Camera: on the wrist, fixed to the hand. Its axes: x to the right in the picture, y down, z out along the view.
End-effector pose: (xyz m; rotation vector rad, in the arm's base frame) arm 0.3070 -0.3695 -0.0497 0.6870 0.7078 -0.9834
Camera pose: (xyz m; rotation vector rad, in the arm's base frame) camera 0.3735 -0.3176 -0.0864 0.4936 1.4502 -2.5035
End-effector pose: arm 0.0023 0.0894 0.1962 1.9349 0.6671 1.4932
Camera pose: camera -0.0351 0.0660 0.2770 0.6814 2.0085 0.5967
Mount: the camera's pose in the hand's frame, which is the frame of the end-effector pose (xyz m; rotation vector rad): 0.0286 0.0732 -0.0479 0.3365 0.3389 -1.5852
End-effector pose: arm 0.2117 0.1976 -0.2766 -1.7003 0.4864 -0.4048
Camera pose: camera 0.2041 0.1314 -0.3400 -1.3580 -0.7977 -1.7849
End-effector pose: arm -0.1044 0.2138 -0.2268 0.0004 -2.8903 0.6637
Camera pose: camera -0.1273 0.3016 -0.2112 1.7098 -1.5704 0.6028
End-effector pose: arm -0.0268 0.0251 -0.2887 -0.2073 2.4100 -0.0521
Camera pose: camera -0.0895 0.0917 -0.2784 -1.9416 1.8490 -1.2273
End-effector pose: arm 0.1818 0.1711 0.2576 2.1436 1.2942 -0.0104
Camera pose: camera 0.2408 0.1949 0.3241 0.7830 2.9650 -0.5438
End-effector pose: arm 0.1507 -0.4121 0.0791 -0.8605 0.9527 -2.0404
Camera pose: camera 0.1212 -0.4533 0.0023 0.8225 0.1309 2.3436
